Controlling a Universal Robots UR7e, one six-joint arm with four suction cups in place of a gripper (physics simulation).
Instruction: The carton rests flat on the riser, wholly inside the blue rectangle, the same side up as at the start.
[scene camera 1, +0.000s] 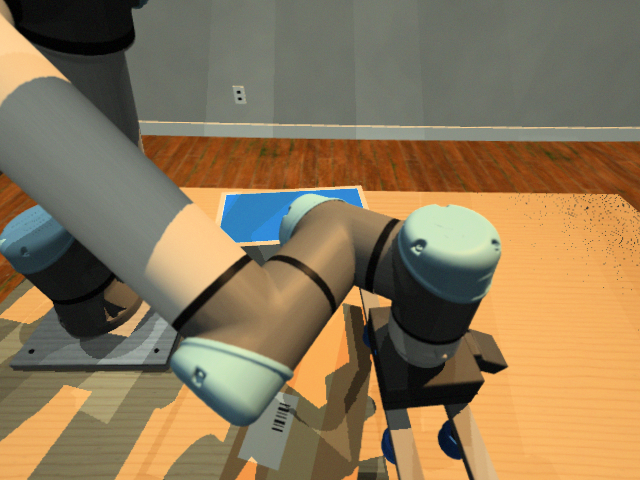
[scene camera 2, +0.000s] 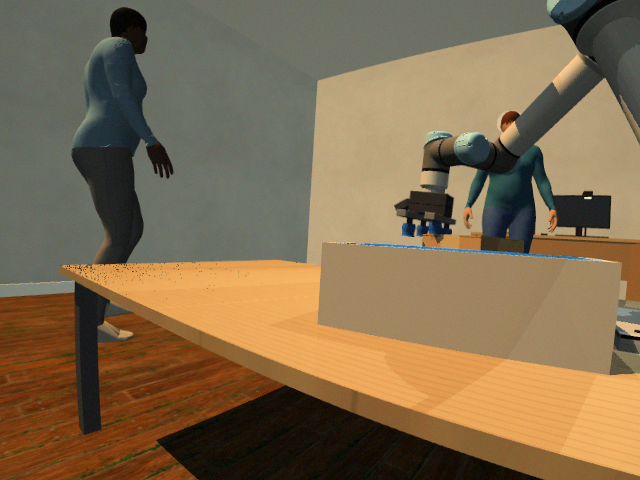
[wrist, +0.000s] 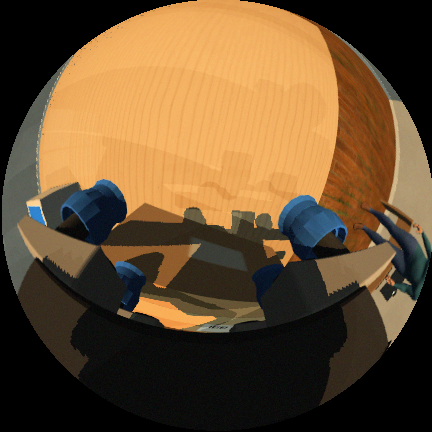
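Pixels of known places: hand, tool point: (wrist: 199, 249); arm's base, link origin: (scene camera 1: 105, 304).
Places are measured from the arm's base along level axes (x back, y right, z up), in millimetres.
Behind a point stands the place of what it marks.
The carton (scene camera 1: 315, 377) {x -431, y 240, z 131 mm} (wrist: 175, 260) {x -513, y 225, z 92 mm}, brown with a white barcode label, rests on the table near the front in scene camera 1. Its upper part (scene camera 2: 449, 242) {x -473, y 115, z 112 mm} shows behind the riser in scene camera 2. The riser (scene camera 2: 465, 299) {x -383, y -257, z 45 mm} (wrist: 56, 200) {x -568, y -62, z 56 mm} is a grey block; the blue rectangle (scene camera 1: 253, 217) {x -311, y -147, z 102 mm} (wrist: 36, 215) {x -550, y -136, z 102 mm} on its top is partly hidden by the arm in scene camera 1. My gripper (scene camera 1: 413, 392) {x -559, y 255, z 121 mm} (scene camera 2: 426, 229) (wrist: 202, 250) {x -559, y 255, z 121 mm} has suction off and holds nothing. Its blue cups point down, low near the carton's top; whether they touch is unclear. The arm hides part of the carton.
The arm's base plate (scene camera 1: 139, 353) {x -108, y 119, z 2 mm} is at the left on the table (scene camera 1: 547, 320) {x -937, y 90, z -19 mm} (scene camera 2: 232, 330) {x -644, y -372, z -19 mm}. The riser stands between carton and far table edge. One person (scene camera 2: 113, 98) stands beyond the table; another (scene camera 2: 509, 186) (wrist: 417, 255) stands near a desk with a monitor (scene camera 2: 584, 211).
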